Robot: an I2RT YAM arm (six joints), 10 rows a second.
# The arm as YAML. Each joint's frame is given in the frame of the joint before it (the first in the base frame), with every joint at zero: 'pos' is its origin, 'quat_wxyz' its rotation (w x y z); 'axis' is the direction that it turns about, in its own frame. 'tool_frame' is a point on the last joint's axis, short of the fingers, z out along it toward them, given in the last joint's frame.
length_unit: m
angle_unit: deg
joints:
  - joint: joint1
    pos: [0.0, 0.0, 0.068]
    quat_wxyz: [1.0, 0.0, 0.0, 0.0]
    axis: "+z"
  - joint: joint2
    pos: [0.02, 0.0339, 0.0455]
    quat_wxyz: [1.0, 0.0, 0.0, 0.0]
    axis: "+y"
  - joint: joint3
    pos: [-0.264, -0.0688, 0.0]
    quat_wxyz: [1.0, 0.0, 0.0, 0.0]
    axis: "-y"
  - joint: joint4
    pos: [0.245, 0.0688, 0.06]
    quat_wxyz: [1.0, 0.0, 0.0, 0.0]
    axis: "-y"
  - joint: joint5
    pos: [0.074, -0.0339, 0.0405]
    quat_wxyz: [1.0, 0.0, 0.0, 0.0]
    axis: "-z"
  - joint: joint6
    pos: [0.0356, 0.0, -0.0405]
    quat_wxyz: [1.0, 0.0, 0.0, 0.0]
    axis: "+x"
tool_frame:
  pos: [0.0, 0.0, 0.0]
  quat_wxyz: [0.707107, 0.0, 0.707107, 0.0]
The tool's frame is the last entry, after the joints.
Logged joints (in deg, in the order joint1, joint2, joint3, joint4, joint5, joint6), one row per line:
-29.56 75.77 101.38 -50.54 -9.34 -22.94
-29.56 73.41 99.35 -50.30 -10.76 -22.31
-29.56 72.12 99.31 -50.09 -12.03 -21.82
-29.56 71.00 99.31 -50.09 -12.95 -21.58
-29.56 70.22 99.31 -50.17 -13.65 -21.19
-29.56 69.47 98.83 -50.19 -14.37 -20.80
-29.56 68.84 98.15 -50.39 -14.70 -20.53
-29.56 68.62 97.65 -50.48 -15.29 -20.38
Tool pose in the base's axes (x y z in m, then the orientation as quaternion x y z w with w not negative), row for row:
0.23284 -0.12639 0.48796 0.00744 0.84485 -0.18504 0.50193
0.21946 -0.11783 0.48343 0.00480 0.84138 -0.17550 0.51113
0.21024 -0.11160 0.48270 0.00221 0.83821 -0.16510 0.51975
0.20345 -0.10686 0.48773 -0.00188 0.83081 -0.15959 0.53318
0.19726 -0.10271 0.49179 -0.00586 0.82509 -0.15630 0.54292
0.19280 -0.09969 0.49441 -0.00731 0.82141 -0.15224 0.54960
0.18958 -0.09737 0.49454 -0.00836 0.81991 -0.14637 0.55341
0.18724 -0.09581 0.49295 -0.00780 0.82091 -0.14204 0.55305
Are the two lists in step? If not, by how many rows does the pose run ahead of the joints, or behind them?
The pose runs 1 row behind the joints: the pose in row i belongs to the joints in row i - 1.
